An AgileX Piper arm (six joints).
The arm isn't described. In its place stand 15 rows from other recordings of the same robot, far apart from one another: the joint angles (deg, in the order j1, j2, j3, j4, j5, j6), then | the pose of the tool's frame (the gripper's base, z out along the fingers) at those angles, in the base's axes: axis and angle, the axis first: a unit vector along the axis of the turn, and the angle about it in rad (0 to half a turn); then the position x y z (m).
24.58 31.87 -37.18 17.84 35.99 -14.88 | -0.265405 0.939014 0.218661 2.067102 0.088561 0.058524 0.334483
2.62 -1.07 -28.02 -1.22 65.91 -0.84 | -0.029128 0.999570 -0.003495 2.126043 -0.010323 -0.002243 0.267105
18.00 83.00 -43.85 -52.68 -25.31 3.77 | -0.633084 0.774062 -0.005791 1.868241 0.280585 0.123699 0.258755
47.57 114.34 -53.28 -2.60 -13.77 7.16 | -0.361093 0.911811 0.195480 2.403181 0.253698 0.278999 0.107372
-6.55 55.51 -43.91 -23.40 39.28 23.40 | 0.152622 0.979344 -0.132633 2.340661 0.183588 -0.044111 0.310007
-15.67 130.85 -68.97 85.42 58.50 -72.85 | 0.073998 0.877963 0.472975 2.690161 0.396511 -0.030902 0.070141
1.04 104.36 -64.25 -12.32 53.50 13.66 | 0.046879 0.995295 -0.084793 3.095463 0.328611 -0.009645 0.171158
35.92 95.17 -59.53 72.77 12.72 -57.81 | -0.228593 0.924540 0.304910 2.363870 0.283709 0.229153 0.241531
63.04 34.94 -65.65 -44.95 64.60 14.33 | -0.372729 0.927929 -0.004522 1.842962 0.073095 0.015607 0.456130
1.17 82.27 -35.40 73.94 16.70 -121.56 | -0.468261 0.883086 -0.029852 2.346258 0.261174 0.030469 0.193460
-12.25 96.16 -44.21 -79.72 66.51 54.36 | 0.103849 0.831857 -0.545188 3.056679 0.246230 -0.137494 0.194712
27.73 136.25 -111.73 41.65 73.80 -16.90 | 0.254307 -0.907290 -0.334892 3.023691 0.394740 0.273118 0.157283
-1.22 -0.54 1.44 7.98 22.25 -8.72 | -0.020056 0.999748 0.010131 1.883931 0.052322 0.003670 0.170774
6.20 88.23 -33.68 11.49 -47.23 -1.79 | 0.068539 0.997244 0.028414 1.621754 0.298870 0.019083 0.225340
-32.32 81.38 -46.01 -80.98 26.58 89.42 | 0.443540 0.839916 -0.312752 2.314100 0.223815 -0.189186 0.253521
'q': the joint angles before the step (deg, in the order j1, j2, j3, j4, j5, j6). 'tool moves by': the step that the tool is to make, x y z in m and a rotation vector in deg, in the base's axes. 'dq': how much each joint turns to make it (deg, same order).
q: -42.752, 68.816, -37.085, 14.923, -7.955, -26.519
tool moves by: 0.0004, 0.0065, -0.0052, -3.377, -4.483, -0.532
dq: 1.991, -0.128, 3.482, -0.054, -9.161, 1.704
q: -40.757, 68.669, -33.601, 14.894, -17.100, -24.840
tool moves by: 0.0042, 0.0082, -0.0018, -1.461, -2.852, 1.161
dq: 2.503, 0.004, 1.655, -0.015, -4.833, 1.372
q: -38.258, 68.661, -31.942, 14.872, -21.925, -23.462
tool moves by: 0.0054, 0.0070, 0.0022, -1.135, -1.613, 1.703
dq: 2.241, -0.064, 0.264, -0.012, -2.207, 0.385
